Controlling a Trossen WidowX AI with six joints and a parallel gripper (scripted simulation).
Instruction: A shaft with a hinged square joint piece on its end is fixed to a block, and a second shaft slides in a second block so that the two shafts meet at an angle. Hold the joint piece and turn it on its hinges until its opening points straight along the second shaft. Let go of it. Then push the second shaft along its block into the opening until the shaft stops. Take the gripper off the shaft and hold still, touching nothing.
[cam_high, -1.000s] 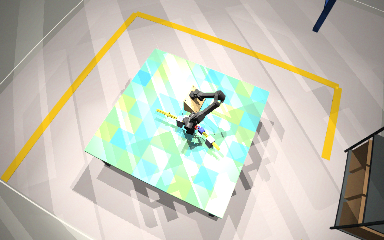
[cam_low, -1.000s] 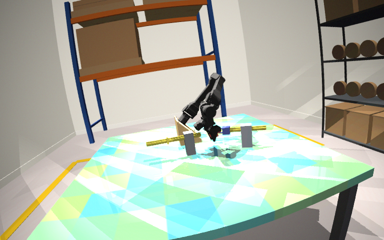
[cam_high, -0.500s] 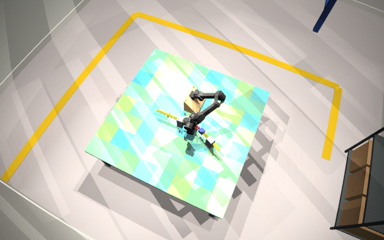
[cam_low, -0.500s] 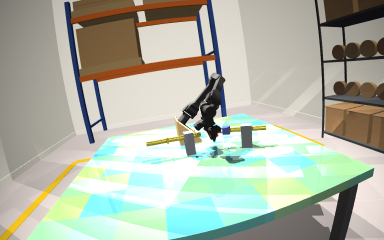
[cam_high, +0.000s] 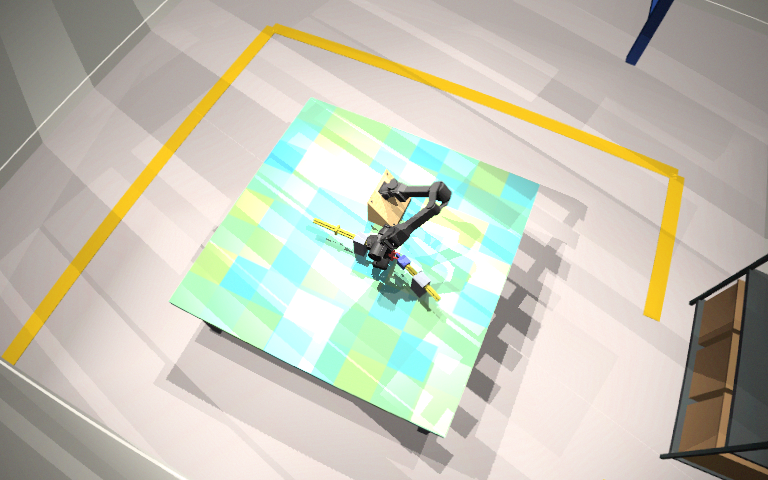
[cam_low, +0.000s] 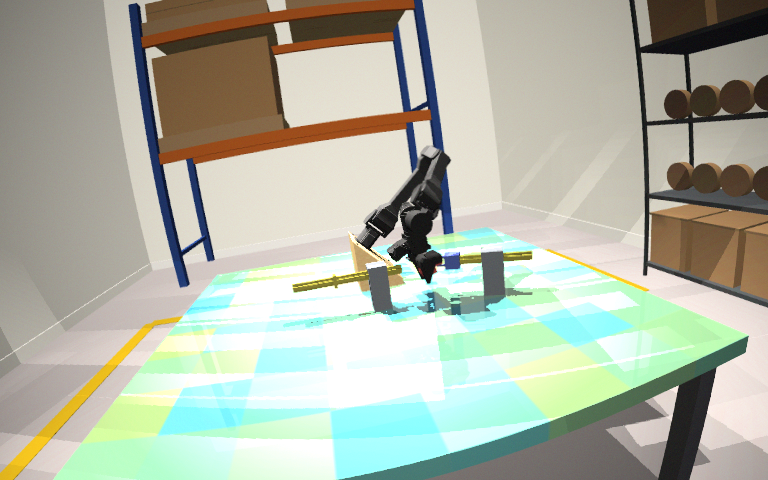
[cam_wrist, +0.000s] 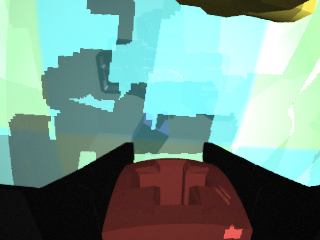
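Right now the red joint piece is 10 mm to the left of my gripper tip and 40 mm above it.
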